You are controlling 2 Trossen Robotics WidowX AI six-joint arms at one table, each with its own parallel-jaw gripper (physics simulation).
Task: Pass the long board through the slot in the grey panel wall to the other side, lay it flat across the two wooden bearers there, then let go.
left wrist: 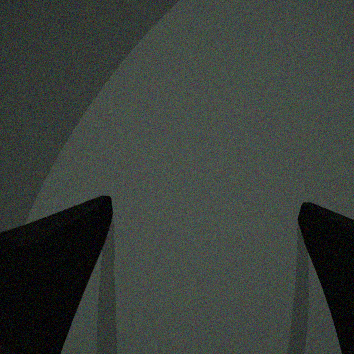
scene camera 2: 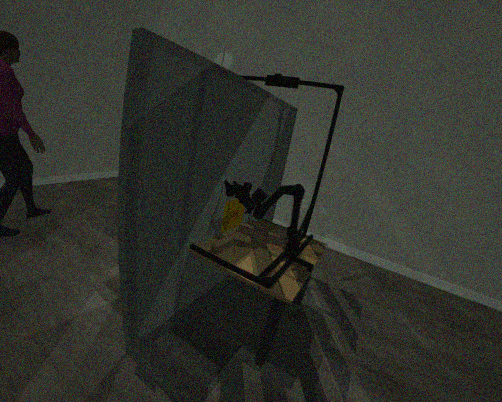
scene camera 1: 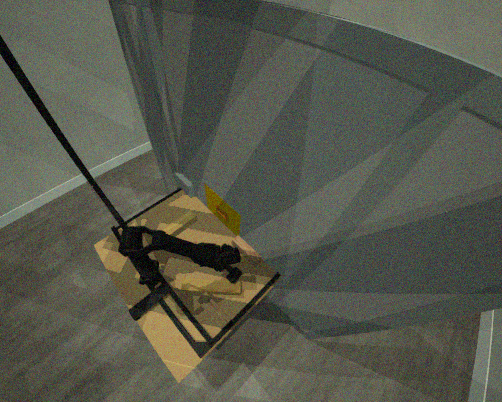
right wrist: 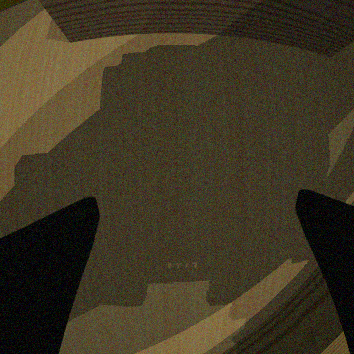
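Note:
The grey panel wall point(scene camera 1: 345, 115) point(scene camera 2: 165, 150) rises beside the tables. A yellow plate point(scene camera 1: 232, 222) point(scene camera 2: 232, 216) stands at it; a small orange-edged opening shows in the plate in scene camera 1. My right gripper point(scene camera 1: 233, 276) point(right wrist: 200, 204) is open and empty, low over the wooden table top. My left gripper point(scene camera 2: 228, 187) point(left wrist: 209, 210) is open and empty, raised just above the yellow plate's height. Dark, finely striped surfaces cross the top and lower right of the right wrist view; I cannot tell whether they are the long board. I cannot make out the two bearers in the dim light.
The wooden table point(scene camera 1: 162, 352) point(scene camera 2: 291, 286) shows in both scene views, with black frame bars point(scene camera 1: 247, 307) point(scene camera 2: 227, 262) along its edges. Patches of light and shadow break up its top. A black post point(scene camera 1: 60, 132) point(scene camera 2: 327, 150) rises beside each arm. A person point(scene camera 2: 12, 115) stands far off at the left.

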